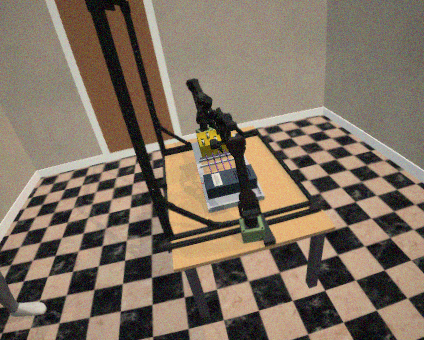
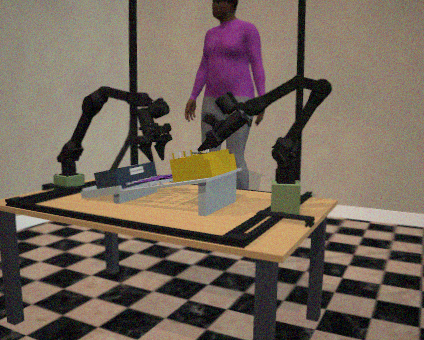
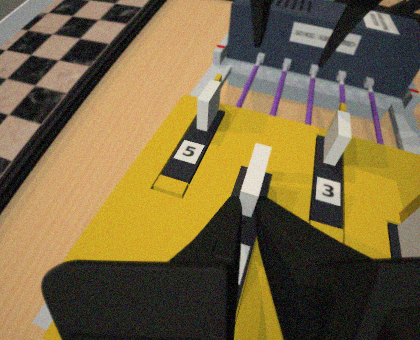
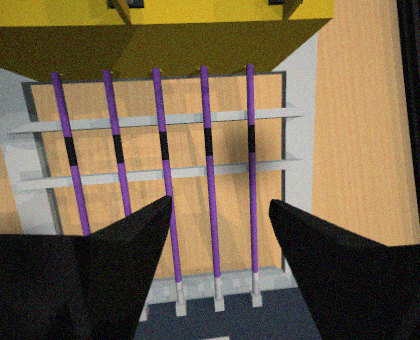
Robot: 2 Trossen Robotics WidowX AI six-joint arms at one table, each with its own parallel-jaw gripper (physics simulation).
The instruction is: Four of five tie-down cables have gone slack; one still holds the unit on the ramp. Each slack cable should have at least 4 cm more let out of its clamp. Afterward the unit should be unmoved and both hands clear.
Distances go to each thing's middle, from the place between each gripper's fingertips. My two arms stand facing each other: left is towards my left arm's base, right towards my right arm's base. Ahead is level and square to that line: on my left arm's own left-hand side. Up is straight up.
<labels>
I see my left gripper 4 cm short of the lever 5 (image 3: pixel 185 161), 5 cm to the left of it and 2 cm above it. The rest, counted from my left hand: grey ramp (image 2: pixel 214 193): 5 cm behind, 20 cm to the right, 15 cm below.
Right now my right hand is 4 cm past the grey ramp, 2 cm to the left of it and 10 cm above it. Also, from my right hand: lever 5: 5 cm ahead, 13 cm to the left, 3 cm above.
</labels>
